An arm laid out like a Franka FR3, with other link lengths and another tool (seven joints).
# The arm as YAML. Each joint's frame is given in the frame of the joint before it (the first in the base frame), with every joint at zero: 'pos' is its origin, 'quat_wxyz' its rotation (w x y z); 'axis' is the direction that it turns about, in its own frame. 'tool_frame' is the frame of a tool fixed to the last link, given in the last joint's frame.
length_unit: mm
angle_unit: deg
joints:
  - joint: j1
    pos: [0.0, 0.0, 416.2]
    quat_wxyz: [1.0, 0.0, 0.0, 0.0]
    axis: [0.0, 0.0, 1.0]
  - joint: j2
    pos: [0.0, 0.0, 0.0]
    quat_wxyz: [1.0, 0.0, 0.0, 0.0]
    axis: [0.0, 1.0, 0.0]
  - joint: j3
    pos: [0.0, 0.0, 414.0]
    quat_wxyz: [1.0, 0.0, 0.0, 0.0]
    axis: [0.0, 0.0, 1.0]
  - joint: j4
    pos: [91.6, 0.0, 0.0]
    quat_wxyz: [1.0, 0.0, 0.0, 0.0]
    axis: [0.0, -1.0, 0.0]
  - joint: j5
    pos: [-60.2, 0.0, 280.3]
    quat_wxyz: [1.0, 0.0, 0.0, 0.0]
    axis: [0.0, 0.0, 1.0]
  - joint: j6
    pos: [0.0, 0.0, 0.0]
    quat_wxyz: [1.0, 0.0, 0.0, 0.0]
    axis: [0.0, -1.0, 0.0]
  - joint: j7
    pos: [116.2, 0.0, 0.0]
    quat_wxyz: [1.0, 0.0, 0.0, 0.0]
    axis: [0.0, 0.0, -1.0]
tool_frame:
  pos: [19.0, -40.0, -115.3]
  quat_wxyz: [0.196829, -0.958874, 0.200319, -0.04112]
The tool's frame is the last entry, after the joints.
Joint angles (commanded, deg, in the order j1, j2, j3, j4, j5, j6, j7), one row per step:
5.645 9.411 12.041 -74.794 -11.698 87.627 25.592
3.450 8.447 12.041 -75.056 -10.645 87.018 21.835
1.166 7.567 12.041 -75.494 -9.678 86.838 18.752
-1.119 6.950 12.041 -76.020 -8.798 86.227 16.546
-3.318 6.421 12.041 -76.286 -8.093 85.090 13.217
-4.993 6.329 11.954 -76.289 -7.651 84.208 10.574
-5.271 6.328 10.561 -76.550 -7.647 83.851 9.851
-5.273 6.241 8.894 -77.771 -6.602 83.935 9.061
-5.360 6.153 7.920 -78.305 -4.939 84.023 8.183
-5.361 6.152 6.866 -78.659 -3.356 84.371 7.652
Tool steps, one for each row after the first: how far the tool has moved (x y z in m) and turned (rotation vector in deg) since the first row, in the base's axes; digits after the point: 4 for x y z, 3 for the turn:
-0.0022 -0.0191 0.0052 0.454 0.680 1.532
-0.0043 -0.0385 0.0093 0.967 1.020 2.395
-0.0067 -0.0583 0.0093 1.423 1.941 2.330
-0.0094 -0.0772 0.0092 1.652 3.288 3.375
-0.0097 -0.0925 0.0077 1.842 4.419 4.185
-0.0101 -0.1070 0.0049 1.672 5.115 3.188
-0.0109 -0.1187 -0.0037 2.482 6.306 2.483
-0.0115 -0.1240 -0.0080 4.006 6.800 2.560
-0.0112 -0.1295 -0.0111 5.489 6.856 2.300

